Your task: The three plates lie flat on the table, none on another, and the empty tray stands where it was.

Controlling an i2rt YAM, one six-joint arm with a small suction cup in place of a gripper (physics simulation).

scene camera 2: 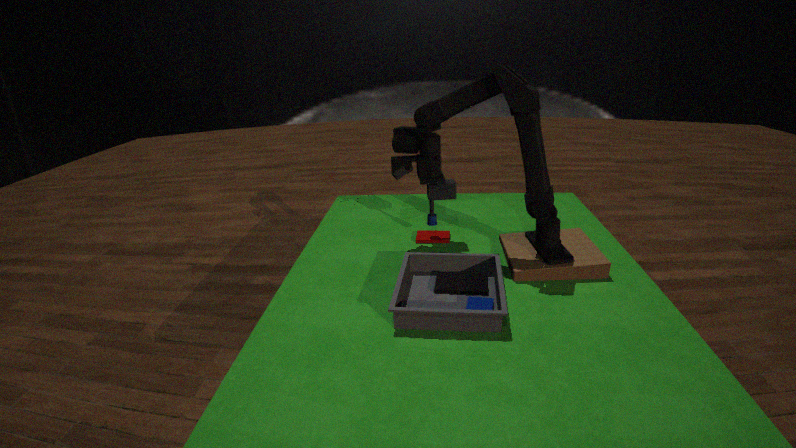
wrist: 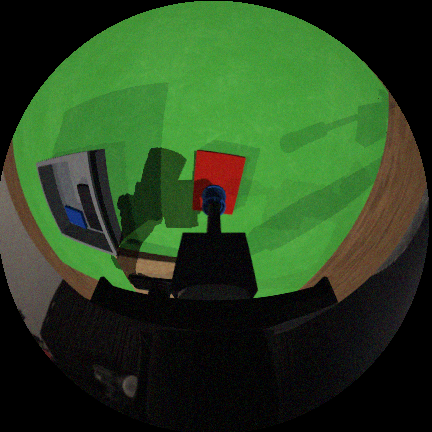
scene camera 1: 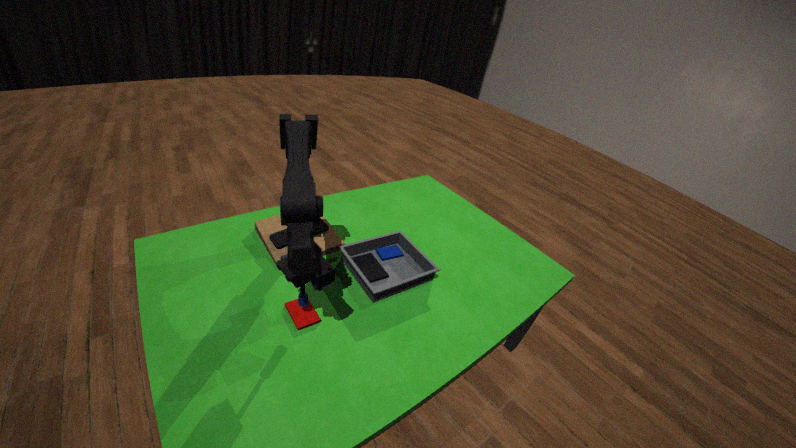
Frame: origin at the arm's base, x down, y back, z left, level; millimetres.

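Where they show: hand, tool point: [scene camera 2: 432,223] [wrist: 213,195] [scene camera 1: 303,302]; arm's base, link origin: [scene camera 2: 547,247] [wrist: 160,283].
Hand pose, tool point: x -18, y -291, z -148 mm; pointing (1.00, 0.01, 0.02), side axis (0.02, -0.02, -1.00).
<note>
Things, the pixels of their top centre, and the offset from my tool point. Level surfaces: height alone.
- red plate, top centre: [wrist: 216,185] [scene camera 1: 302,311] [scene camera 2: 433,235] dx +37, dy +2, dz -3 mm
- grey tray, top centre: [scene camera 2: 450,279] [wrist: 65,207] [scene camera 1: 389,258] dx -4, dy +15, dz +315 mm
- blue plate, top centre: [scene camera 2: 479,307] [wrist: 74,217] [scene camera 1: 389,251] dx +34, dy +70, dz +375 mm
- black plate, top centre: [scene camera 2: 461,281] [wrist: 93,210] [scene camera 1: 368,266] dx +34, dy +48, dz +264 mm
- table, surface height: dx +46 mm
My suction cup [scene camera 1: 303,301] [scene camera 2: 432,220] [wrist: 214,201] is off and holds nothing. It hangs a little above the red plate [scene camera 1: 302,316] [scene camera 2: 433,237] [wrist: 220,167], with a gap between them in the scene camera 2 view. The red plate looks level, on or just above the table; I cannot tell which. The grey tray [scene camera 1: 406,289] [scene camera 2: 445,321] [wrist: 70,175] stands beside it. Inside the tray are a blue plate [scene camera 1: 389,252] [scene camera 2: 480,303] [wrist: 76,217] and a black plate [scene camera 1: 371,267] [scene camera 2: 461,282] [wrist: 89,206], apart from each other.
The arm stands on a wooden base board [scene camera 1: 269,233] [scene camera 2: 562,273] [wrist: 155,267], close to one side of the tray. The tray's raised walls surround the blue and black plates. The table [scene camera 1: 479,233] [scene camera 2: 334,389] [wrist: 225,75] has a green top, and shadows of the arm fall across it.
</note>
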